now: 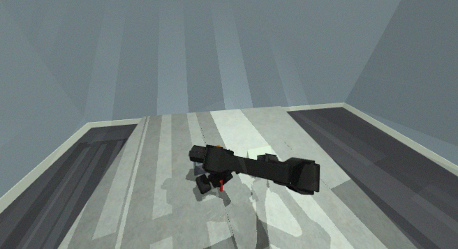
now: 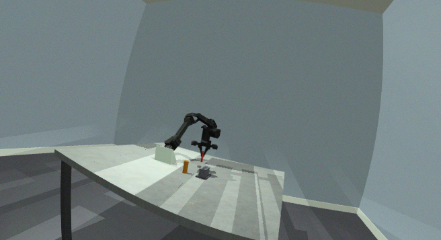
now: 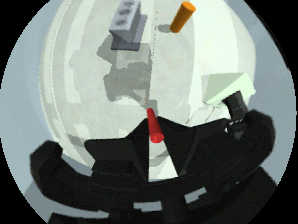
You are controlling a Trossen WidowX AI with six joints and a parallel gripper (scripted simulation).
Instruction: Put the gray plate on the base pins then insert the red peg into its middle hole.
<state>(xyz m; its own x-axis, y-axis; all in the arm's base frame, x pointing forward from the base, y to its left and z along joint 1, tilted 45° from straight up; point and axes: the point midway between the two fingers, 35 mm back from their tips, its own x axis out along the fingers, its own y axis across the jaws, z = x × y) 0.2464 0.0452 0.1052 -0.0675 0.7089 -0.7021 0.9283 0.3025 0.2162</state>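
Now: gripper tip 100 mm short of the gray plate, 190 mm to the left of it and 40 mm above it. Round my gripper tip: orange cylinder (20 mm behind, 230 mm to the right, 50 mm below); then red peg (right at my gripper tip).
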